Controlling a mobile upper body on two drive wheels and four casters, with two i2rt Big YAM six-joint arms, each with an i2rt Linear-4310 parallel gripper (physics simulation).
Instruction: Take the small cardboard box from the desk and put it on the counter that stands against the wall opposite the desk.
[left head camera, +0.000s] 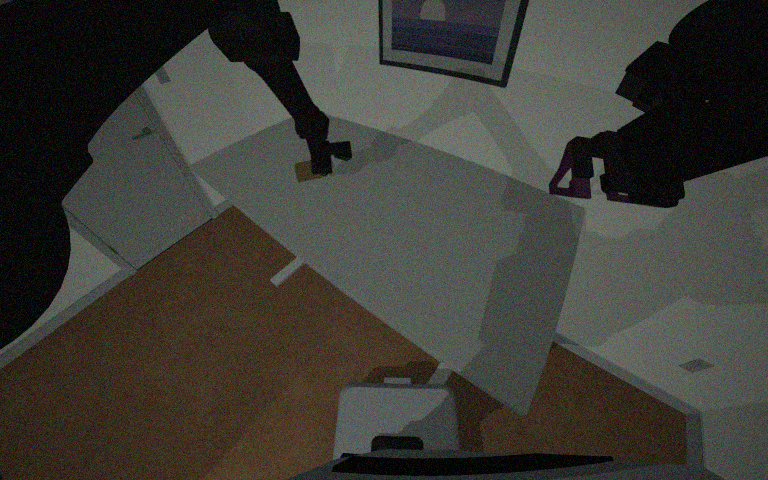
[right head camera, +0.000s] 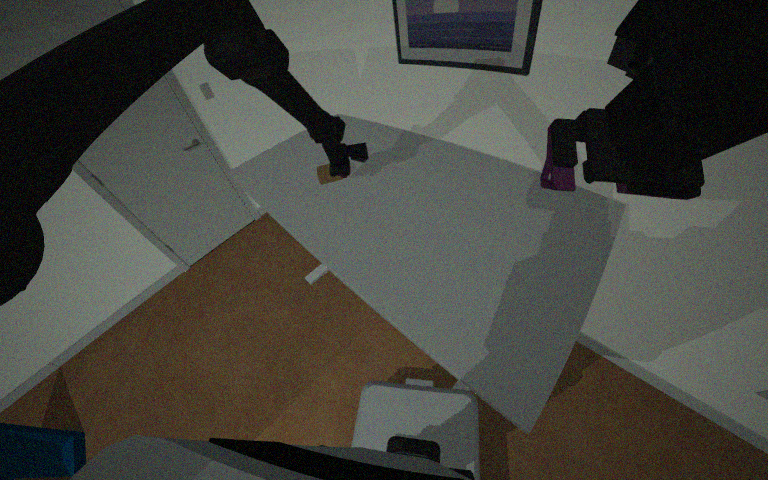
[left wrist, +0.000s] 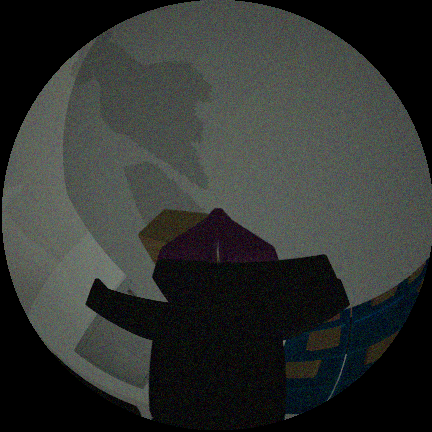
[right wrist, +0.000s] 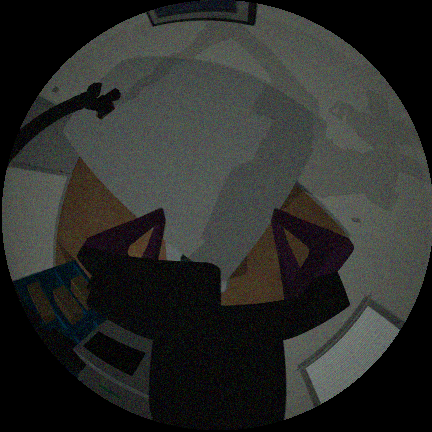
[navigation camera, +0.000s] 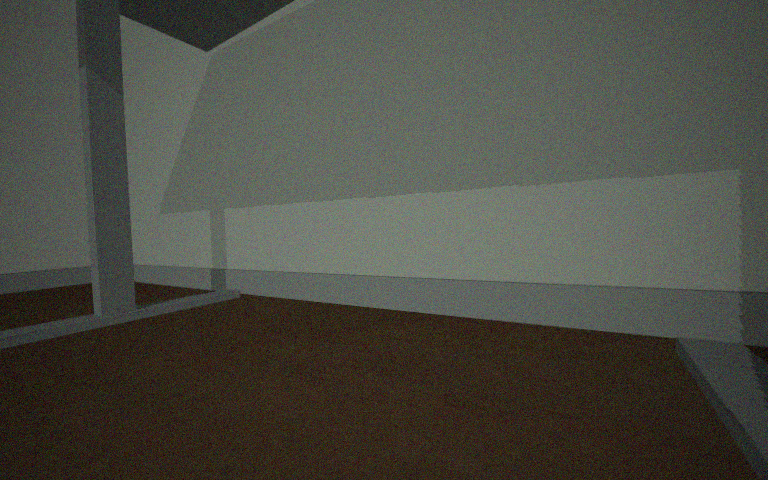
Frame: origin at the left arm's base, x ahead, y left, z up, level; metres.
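Seen in the pictures: left gripper, between the fingertips: (left head camera: 324, 175) (right head camera: 345, 177) (left wrist: 217, 214) (right wrist: 113, 108); right gripper, between the fingertips: (left head camera: 579, 192) (right head camera: 580, 184) (right wrist: 218, 213).
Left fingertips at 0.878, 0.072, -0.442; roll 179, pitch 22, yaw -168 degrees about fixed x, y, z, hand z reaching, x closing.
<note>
A point is followed by its place in that frame, as x, y, z.
The small cardboard box (left head camera: 303, 172) {0.871, 0.149, -0.422} (right head camera: 325, 174) {0.872, 0.146, -0.419} (left wrist: 170, 225) {0.919, 0.101, -0.432} sits on the grey desk (left head camera: 396, 243) {0.566, -0.196, -0.460} (right head camera: 419, 243) {0.567, -0.226, -0.460} (left wrist: 320, 150) {0.821, -0.005, -0.460} (right wrist: 190, 130) {0.651, -0.339, -0.460}, near its far left end in the head camera views. My left gripper (left wrist: 217, 214) {0.878, 0.072, -0.442} is shut with nothing between its fingers. In the left wrist view its purple fingers meet beside the box and hide part of it; in the head camera views the left arm covers the box's right side. My right gripper (right wrist: 218, 213) {0.370, -0.446, -0.115} is open and empty, held high near the desk's right end. The counter cannot be made out in these views.
A grey-white chair or stool (left head camera: 396, 413) {0.193, -0.221, -1.150} (right head camera: 416, 410) {0.214, -0.223, -1.150} stands at the desk's near edge. A framed picture (left head camera: 385, 33) {1.318, -0.144, -0.034} hangs behind the desk. A door (left head camera: 135, 186) {1.362, 1.726, -0.799} (right head camera: 164, 169) {1.338, 1.742, -0.550} is at the left. A blue shelf unit with boxes shows in the left wrist view. A desk leg (navigation camera: 110, 198) {1.237, 0.430, -1.080} stands at left in the navigation view.
</note>
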